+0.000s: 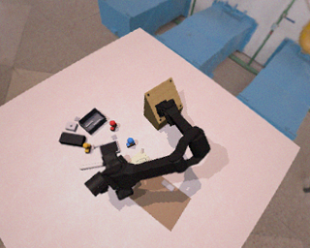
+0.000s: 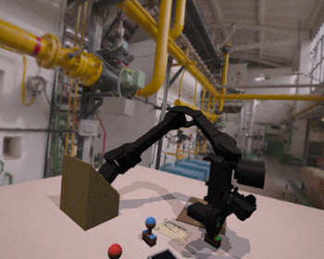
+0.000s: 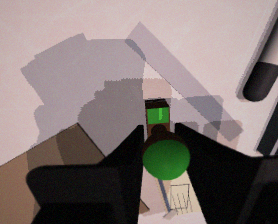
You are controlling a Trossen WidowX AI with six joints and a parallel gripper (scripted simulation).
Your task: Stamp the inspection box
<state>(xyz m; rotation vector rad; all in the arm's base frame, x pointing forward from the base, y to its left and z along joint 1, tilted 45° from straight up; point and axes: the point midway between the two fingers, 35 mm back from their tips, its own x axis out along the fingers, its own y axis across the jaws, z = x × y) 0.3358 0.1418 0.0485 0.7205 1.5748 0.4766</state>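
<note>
My gripper tip is right at the green-knobbed stamp. From my gripper tip the other things lie so: grey ruler 4 cm to the right, 3 cm below, 2 cm ahead; then cream card 12 cm behind, 3 cm below, 2 cm to the right; then marker 11 cm to the right, 4 cm ahead, 2 cm below.
</note>
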